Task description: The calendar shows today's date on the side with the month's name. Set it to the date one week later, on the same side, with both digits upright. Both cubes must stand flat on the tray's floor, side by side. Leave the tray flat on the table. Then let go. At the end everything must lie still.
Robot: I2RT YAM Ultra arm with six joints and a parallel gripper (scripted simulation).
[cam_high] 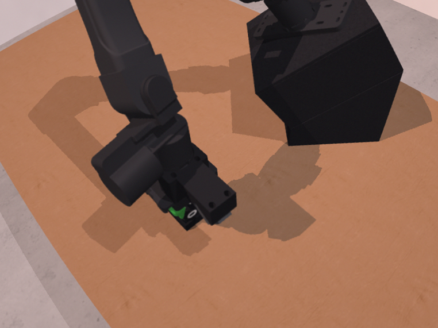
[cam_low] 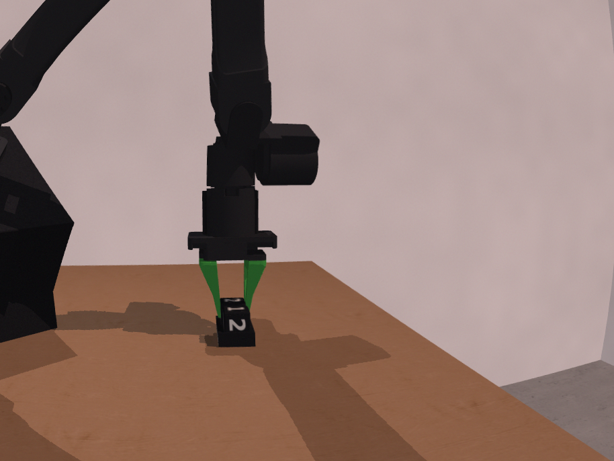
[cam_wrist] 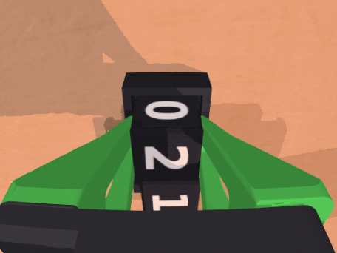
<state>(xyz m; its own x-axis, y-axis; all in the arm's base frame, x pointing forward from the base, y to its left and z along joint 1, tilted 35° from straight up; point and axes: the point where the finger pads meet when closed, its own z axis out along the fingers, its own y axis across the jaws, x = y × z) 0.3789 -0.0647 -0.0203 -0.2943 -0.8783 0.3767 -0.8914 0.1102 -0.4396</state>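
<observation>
The black tray lies 10 mm behind my hand, 20 mm to the right of it and 20 mm below it.
</observation>
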